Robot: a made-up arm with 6 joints.
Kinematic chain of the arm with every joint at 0, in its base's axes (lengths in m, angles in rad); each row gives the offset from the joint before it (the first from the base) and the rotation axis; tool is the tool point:
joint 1: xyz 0 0 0.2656 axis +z
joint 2: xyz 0 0 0 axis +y
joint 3: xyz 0 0 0.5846 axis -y
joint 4: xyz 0 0 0 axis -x
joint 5: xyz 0.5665 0 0 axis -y
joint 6: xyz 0 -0.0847 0 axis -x
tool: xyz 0 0 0
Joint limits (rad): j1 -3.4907..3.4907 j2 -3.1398..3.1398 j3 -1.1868..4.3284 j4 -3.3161..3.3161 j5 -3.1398..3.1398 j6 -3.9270..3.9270
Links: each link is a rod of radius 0.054 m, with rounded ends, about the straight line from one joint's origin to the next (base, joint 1, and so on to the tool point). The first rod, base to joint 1, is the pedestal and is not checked.
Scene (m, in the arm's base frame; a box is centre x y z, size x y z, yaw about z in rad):
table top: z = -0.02
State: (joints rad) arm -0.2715 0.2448 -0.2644 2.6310 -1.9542 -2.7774
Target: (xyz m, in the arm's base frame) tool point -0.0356 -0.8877 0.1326
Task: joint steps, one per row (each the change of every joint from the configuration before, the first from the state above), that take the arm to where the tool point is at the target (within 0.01 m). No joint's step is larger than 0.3 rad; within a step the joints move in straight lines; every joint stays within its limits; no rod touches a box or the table.
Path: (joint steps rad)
1: -0.2832 0.1609 0.0765 -0.0265 0.0000 0.0000
2: -0.2831 0.1609 0.0766 -0.0264 0.0000 0.0000
3: -0.2832 0.1610 0.0765 -0.0265 0.0000 0.0000
4: -0.2831 0.1609 0.0765 -0.0265 0.0000 0.0000
5: -0.2832 0.1609 0.0766 -0.0264 0.0000 0.0000

